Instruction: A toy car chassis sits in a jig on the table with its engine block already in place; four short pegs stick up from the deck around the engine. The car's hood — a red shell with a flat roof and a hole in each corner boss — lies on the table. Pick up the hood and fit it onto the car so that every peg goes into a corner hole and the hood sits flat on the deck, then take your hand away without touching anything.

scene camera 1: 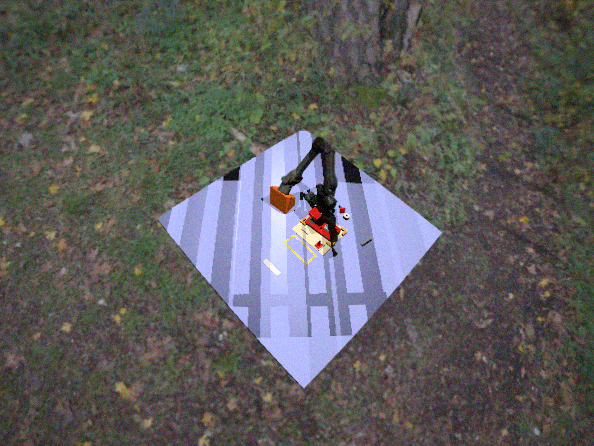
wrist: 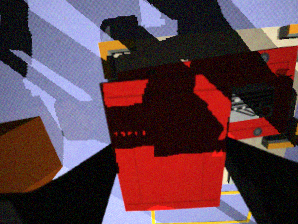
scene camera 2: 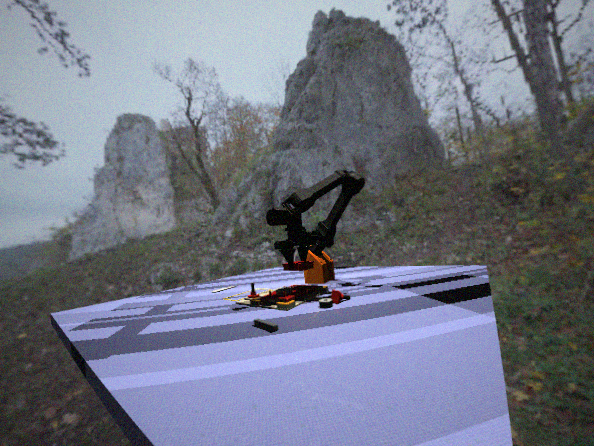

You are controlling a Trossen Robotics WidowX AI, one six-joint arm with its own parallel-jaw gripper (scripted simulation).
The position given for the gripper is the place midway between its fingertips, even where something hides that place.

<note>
The gripper (scene camera 2: 298, 266) holds a hood (wrist: 169, 132).
The gripper is seen too in the wrist view (wrist: 167, 144).
</note>
